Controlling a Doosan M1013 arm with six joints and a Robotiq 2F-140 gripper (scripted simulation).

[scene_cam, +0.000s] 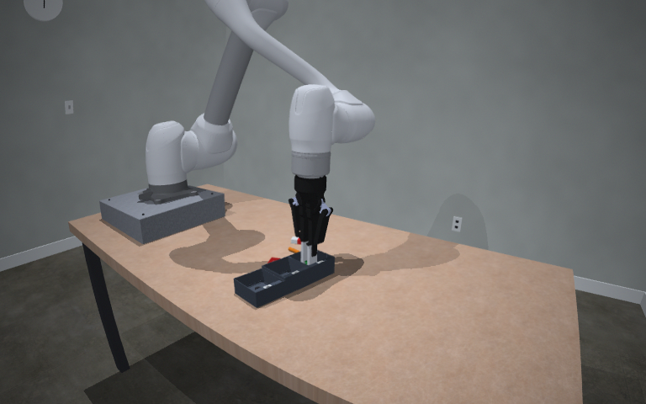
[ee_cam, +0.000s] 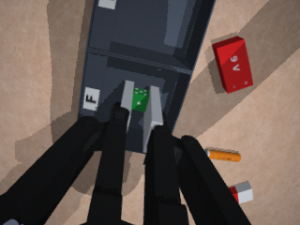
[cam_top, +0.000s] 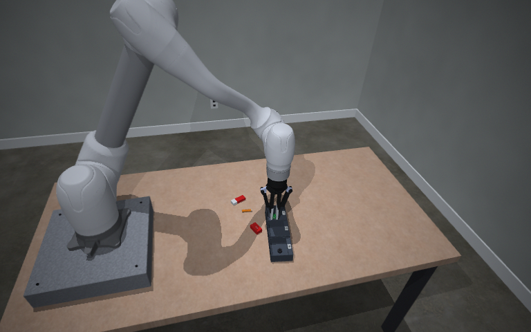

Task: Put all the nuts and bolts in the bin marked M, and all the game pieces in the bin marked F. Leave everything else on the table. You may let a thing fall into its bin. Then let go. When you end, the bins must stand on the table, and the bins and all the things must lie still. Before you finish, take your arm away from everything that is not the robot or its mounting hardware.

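My hand is 3 cm above the green die. Round my hand: orange stick 11 cm behind, 6 cm to the left, 4 cm below; red block 9 cm behind, 4 cm to the right, 4 cm below; dark three-compartment bin 8 cm to the right, 3 cm below, 1 cm ahead.
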